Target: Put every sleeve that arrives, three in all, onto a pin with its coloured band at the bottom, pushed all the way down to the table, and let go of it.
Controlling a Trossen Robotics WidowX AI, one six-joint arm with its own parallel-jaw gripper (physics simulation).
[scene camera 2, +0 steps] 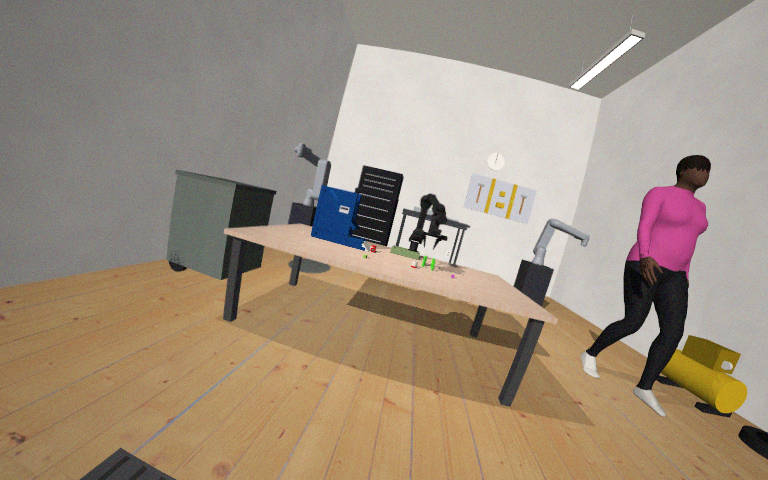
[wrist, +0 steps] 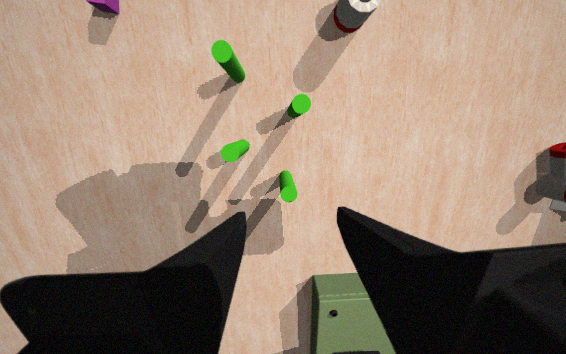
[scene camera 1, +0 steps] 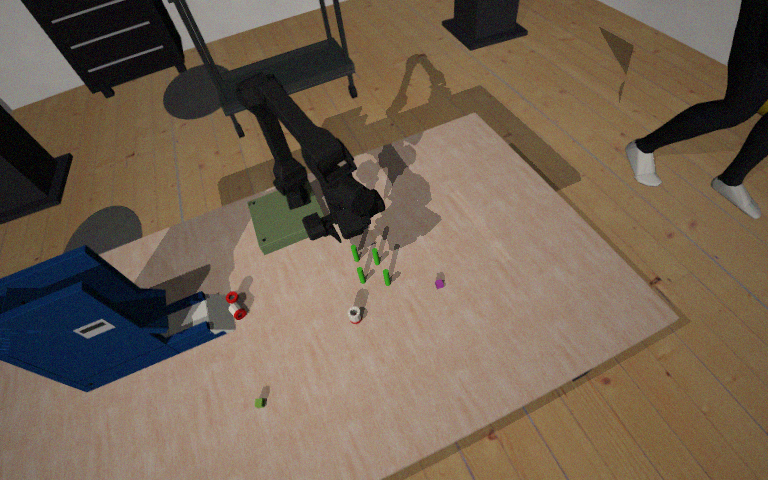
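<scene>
Several bare green pins point(scene camera 1: 361, 275) point(scene camera 2: 432, 264) point(wrist: 288, 186) stand upright on the table. A white sleeve point(scene camera 1: 354, 315) point(scene camera 2: 414, 264) point(wrist: 352, 17) stands near them, off the pins, its red band at the bottom. At the chute's end are two red rings, the upper ring point(scene camera 1: 228, 298) and the lower ring point(scene camera 1: 236, 316), with white sleeve body between them; they look like two sleeves close together, their exact tilt unclear. They show partly at the wrist view's right edge. My gripper point(wrist: 291, 216) is open and empty, above the table beside the nearest pin.
A blue machine point(scene camera 1: 107, 353) point(scene camera 2: 334, 215) with a grey chute point(scene camera 1: 219, 312) stands at the left. A green box point(scene camera 1: 283, 223) point(scene camera 2: 403, 252) point(wrist: 345, 330) lies by the arm's base. A purple block point(scene camera 1: 439, 283) point(scene camera 2: 452, 276) point(wrist: 107, 5) and a small green cube point(scene camera 1: 259, 402) point(scene camera 2: 365, 256) lie on the table.
</scene>
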